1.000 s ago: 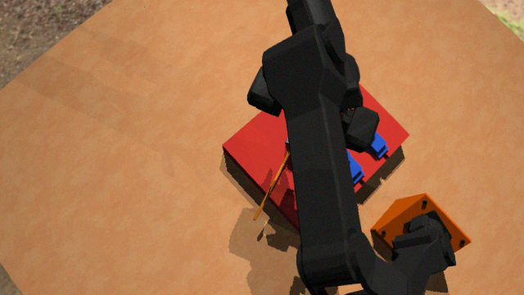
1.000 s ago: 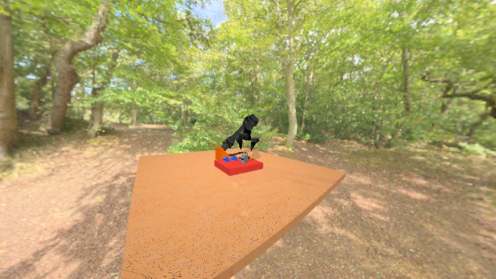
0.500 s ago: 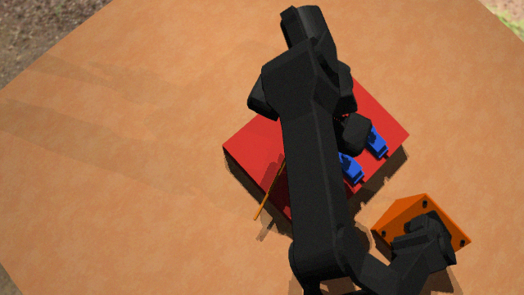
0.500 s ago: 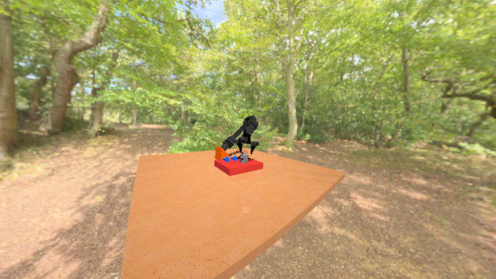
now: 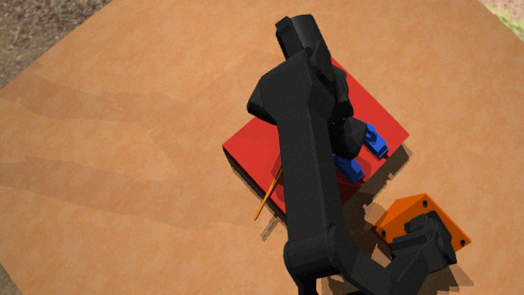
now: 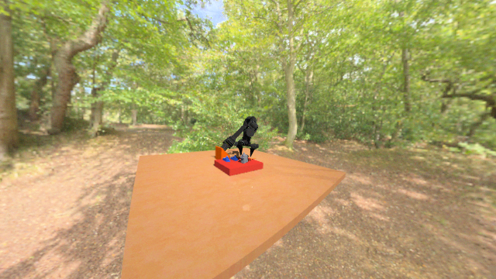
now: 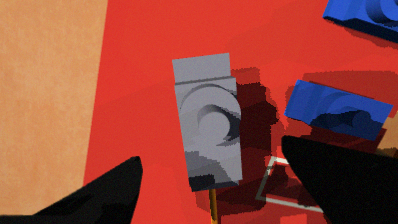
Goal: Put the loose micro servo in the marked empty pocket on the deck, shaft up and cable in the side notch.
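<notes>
My gripper tip is 70 mm above the red deck, 40 mm to the left of it and 10 mm short of it.
</notes>
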